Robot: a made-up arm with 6 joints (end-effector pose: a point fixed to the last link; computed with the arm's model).
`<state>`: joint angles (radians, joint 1 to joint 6).
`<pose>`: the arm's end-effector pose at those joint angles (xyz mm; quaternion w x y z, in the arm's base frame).
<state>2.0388 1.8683 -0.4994 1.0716 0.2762 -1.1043</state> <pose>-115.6 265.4 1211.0 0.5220 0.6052 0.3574 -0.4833</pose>
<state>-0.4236 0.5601 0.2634 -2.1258 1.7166 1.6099</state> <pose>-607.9 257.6 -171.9 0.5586 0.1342 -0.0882 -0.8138</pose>
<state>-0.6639 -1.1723 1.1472 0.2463 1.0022 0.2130</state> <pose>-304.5 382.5 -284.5 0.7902 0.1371 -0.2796 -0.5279</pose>
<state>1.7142 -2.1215 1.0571 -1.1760 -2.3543 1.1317</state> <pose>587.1 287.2 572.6 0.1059 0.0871 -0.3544 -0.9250</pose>
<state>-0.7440 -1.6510 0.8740 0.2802 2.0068 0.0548</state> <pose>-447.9 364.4 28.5 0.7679 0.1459 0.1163 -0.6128</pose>
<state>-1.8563 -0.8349 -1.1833 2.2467 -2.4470 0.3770</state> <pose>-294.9 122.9 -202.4 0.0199 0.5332 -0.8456 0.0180</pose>
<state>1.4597 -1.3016 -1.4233 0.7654 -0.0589 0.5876</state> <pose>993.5 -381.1 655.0 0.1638 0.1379 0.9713 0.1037</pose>
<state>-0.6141 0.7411 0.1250 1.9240 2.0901 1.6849</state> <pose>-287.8 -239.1 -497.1 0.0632 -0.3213 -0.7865 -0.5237</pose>
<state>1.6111 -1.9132 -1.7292 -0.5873 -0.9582 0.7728</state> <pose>910.6 -61.7 -248.0 0.1110 -0.3883 -0.7580 -0.5122</pose>
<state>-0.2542 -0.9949 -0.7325 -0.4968 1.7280 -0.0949</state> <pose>-586.0 19.6 682.3 0.4178 -0.6580 0.5418 -0.3146</pose>
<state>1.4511 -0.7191 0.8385 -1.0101 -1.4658 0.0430</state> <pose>-43.4 -317.0 1027.8 0.6033 -0.4653 0.0685 0.6441</pose>
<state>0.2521 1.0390 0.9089 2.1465 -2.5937 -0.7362</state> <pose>-18.4 -122.6 333.8 0.2908 0.1418 -0.2726 0.9061</pose>
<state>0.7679 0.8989 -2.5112 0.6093 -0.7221 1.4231</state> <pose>-476.5 51.2 -575.7 0.3449 -0.7508 -0.2577 -0.5010</pose>
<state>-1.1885 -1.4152 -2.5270 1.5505 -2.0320 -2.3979</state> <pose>-778.2 298.3 279.1 0.3897 -0.8536 -0.1865 -0.2911</pose>
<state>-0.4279 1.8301 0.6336 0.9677 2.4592 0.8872</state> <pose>-313.8 165.1 -275.1 0.1940 -0.3501 -0.5699 -0.7176</pose>
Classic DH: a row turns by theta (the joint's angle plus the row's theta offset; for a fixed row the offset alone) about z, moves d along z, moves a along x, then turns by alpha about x. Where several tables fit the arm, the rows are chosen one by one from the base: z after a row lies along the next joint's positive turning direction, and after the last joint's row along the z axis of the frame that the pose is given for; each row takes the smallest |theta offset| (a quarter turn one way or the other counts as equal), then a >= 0, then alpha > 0; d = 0 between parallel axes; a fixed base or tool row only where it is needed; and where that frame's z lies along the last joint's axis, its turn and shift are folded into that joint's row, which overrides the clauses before.
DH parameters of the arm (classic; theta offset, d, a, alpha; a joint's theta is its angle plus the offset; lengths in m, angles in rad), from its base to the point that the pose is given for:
base (fixed): 0 0.198 0 -1.5708
joint 1: -1.5708 0.161 0.075 -1.5708
joint 2: 1.5708 -0.115 0.269 -1.5708
joint 3: 0 0.018 0.103 1.5708
joint 4: 1.5708 -0.438 0.169 -1.5708
joint 5: 0 0.124 0.147 1.5708
joint 6: -1.5708 -0.399 0.112 1.5708
tool (fixed): 1.5708 0.091 0 0

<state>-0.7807 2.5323 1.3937 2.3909 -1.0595 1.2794</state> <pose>206.6 -270.1 168.2 0.4928 -0.1176 0.0158 0.8620</pose>
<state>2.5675 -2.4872 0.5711 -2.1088 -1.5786 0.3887</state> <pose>704.1 795.4 411.9 0.5460 0.0029 0.1957 -0.8146</pose>
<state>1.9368 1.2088 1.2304 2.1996 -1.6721 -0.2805</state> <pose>324.0 -96.6 -2.0 0.1660 0.6647 0.1898 0.7033</pose>
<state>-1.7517 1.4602 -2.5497 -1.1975 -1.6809 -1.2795</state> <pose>-110.2 547.4 701.4 0.7528 -0.5977 0.2590 -0.0944</pose>
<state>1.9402 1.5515 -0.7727 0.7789 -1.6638 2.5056</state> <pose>168.8 449.2 636.5 0.0182 -0.4077 0.8912 0.1983</pose>
